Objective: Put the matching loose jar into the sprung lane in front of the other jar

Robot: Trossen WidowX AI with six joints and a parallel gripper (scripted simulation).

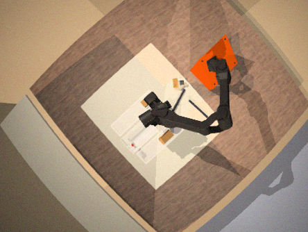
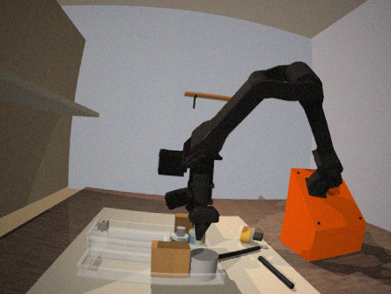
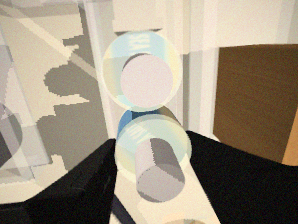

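Right now the grey cylinder is 130 mm to the left of my gripper tip, 10 mm below it and 10 mm behind it. Round my gripper tip: white sprung lane: 140 mm ahead, 40 mm to the left, 20 mm below.
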